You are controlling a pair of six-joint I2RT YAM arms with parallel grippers.
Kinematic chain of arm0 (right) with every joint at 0, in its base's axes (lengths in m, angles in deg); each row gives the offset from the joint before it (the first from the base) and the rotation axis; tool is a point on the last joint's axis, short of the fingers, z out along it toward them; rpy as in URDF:
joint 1: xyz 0 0 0.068 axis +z
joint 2: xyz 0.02 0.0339 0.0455 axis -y
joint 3: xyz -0.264 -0.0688 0 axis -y
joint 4: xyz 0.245 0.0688 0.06 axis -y
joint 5: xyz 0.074 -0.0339 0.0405 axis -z
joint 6: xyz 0.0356 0 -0.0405 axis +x
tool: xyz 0 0 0 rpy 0 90 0
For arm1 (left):
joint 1: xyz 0 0 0.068 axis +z
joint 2: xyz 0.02 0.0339 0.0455 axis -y
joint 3: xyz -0.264 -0.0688 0 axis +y
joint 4: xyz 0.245 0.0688 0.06 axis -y
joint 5: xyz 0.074 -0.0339 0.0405 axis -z
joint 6: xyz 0.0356 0 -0.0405 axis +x
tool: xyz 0 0 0 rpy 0 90 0
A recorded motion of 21 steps. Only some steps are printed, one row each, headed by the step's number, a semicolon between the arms.
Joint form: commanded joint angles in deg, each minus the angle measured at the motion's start. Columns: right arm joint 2, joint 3, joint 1, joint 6, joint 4, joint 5; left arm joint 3, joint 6, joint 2, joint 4, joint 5, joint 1.
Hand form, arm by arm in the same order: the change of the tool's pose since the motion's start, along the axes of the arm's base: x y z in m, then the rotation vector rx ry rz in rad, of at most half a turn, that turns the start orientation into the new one. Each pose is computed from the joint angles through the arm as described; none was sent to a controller.
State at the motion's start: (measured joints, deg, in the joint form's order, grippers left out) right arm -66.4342 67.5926 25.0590 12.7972 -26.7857 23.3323; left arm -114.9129 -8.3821 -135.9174 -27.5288 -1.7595 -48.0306
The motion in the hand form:
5: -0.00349 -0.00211 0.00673 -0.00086 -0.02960 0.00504; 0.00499 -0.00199 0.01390 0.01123 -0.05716 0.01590
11: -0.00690 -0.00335 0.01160 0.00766 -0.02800 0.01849; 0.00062 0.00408 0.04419 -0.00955 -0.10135 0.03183
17: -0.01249 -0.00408 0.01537 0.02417 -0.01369 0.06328; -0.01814 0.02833 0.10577 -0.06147 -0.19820 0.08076
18: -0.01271 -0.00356 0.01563 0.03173 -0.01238 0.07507; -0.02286 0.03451 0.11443 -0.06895 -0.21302 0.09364
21: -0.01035 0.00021 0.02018 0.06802 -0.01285 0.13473; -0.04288 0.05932 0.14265 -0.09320 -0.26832 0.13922
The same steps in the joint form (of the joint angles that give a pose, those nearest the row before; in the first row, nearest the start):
5: 0.96 0.30 -0.10 -0.93 0.63 -0.04; -3.22 1.31 -0.34 -1.10 -2.68 0.08
11: 1.46 1.18 -0.16 -0.83 -0.68 -0.99; -3.17 1.46 3.20 -1.98 -4.07 0.07
17: 2.32 1.84 -0.14 -0.80 -2.57 -3.81; 1.48 1.31 13.37 -1.53 -7.46 0.10
18: 2.34 1.88 -0.12 -0.67 -2.56 -4.58; 3.18 1.13 15.54 -1.12 -8.20 0.12
21: 1.57 3.13 -0.09 -0.31 -2.27 -8.44; 10.09 0.70 23.87 0.62 -11.05 0.12

